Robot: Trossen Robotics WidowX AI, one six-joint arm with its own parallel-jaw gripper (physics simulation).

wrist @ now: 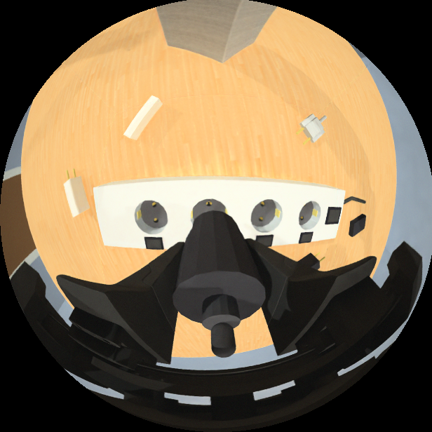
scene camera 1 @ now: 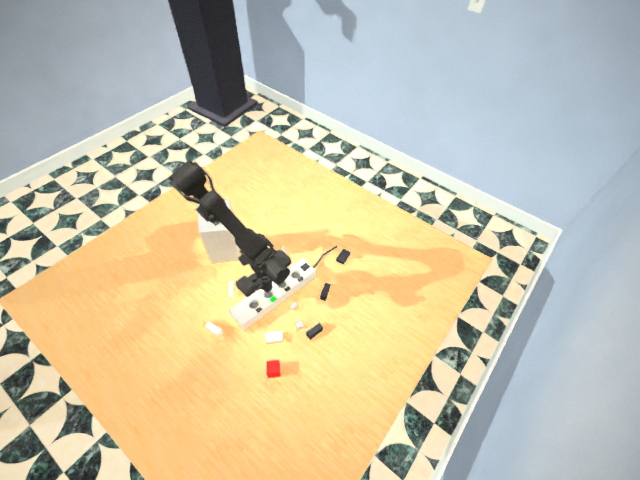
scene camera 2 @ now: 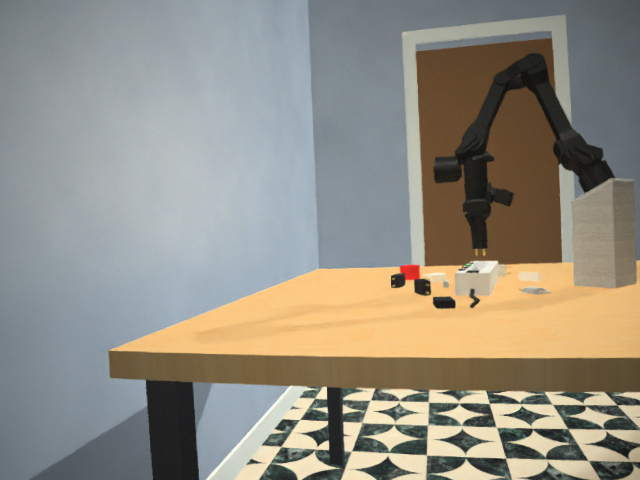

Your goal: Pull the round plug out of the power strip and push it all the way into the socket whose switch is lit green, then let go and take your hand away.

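Frame: origin at the arm's base, x ahead, y right, z down, level; metres.
Seen in the pictures: gripper, fingertip midpoint: [scene camera 1: 266, 284] [scene camera 2: 479, 241]; arm's base, link origin: [scene camera 2: 603, 189].
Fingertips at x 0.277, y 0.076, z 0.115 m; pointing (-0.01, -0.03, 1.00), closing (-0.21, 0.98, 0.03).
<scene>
Offsets run from my fingertips to a thing's middle. "spot": to the spot under its first point.
The white power strip [scene camera 1: 241, 316] [scene camera 2: 472, 284] [wrist: 117, 200] lies on the table with its row of round sockets facing up. A green-lit switch @(spot: dx +0.029, dy +0.012, dz +0.058 m) [scene camera 1: 272, 299] [scene camera 2: 468, 264] is beside the second socket @(spot: dx -0.003, dy -0.003, dz +0.078 m) [scene camera 1: 268, 294] [wrist: 209, 203] from the left end in the wrist view; there the switch is hidden behind the plug. My gripper [scene camera 2: 479, 246] [wrist: 214, 246] is shut on the round black plug [wrist: 215, 265], whose brass pins @(dx -0.009, dy -0.005, dz +0.026 m) [scene camera 2: 483, 252] point down. The plug is upright and clear above the strip, and in the wrist view it overlaps the lower part of the second socket.
White blocks @(dx -0.086, dy +0.200, dz +0.094 m) [scene camera 1: 213, 329] @(dx +0.113, dy +0.100, dz +0.100 m) [scene camera 1: 273, 337] [wrist: 143, 117], a pale two-pin plug [wrist: 313, 128], black blocks @(dx +0.125, dy -0.314, dz +0.103 m) [scene camera 1: 343, 256] @(dx +0.152, dy -0.145, dz +0.094 m) [scene camera 1: 325, 291] @(dx +0.211, dy +0.003, dz +0.094 m) [scene camera 1: 314, 331] and a red cube @(dx +0.171, dy +0.191, dz +0.091 m) [scene camera 1: 273, 368] [scene camera 2: 409, 271] lie around the strip. A short black cable @(spot: dx +0.060, dy -0.283, dz +0.105 m) [scene camera 1: 325, 254] leaves its end. The arm's grey pedestal [scene camera 1: 221, 248] [scene camera 2: 594, 242] stands behind it.
</scene>
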